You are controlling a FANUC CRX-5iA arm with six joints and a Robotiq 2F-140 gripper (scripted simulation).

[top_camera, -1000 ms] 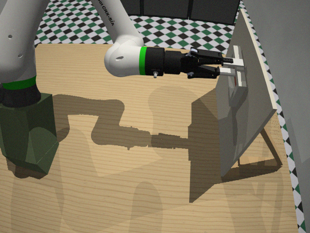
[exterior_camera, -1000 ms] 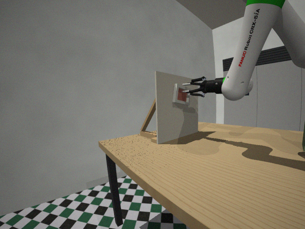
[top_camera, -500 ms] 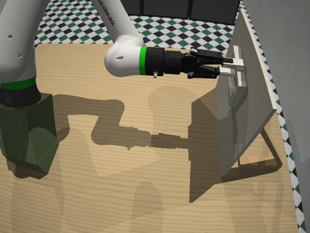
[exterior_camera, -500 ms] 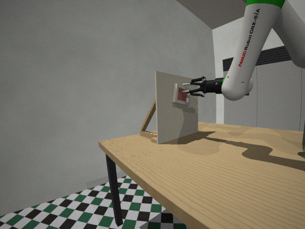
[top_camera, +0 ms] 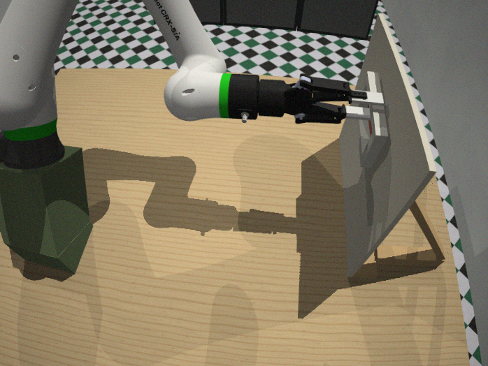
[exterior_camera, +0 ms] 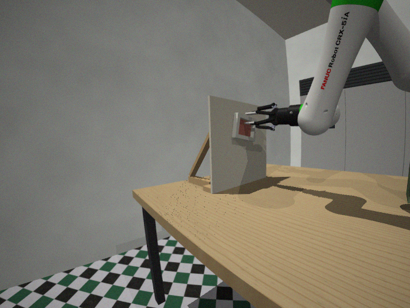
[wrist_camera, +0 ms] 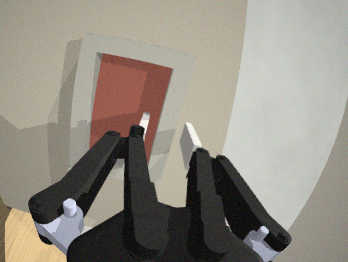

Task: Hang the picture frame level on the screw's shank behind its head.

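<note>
The picture frame is 4 cm ahead of my hand, 1 cm to the left of it and 5 cm below it. The rest, counted from my hand: upright board 5 cm ahead, 13 cm below.
</note>
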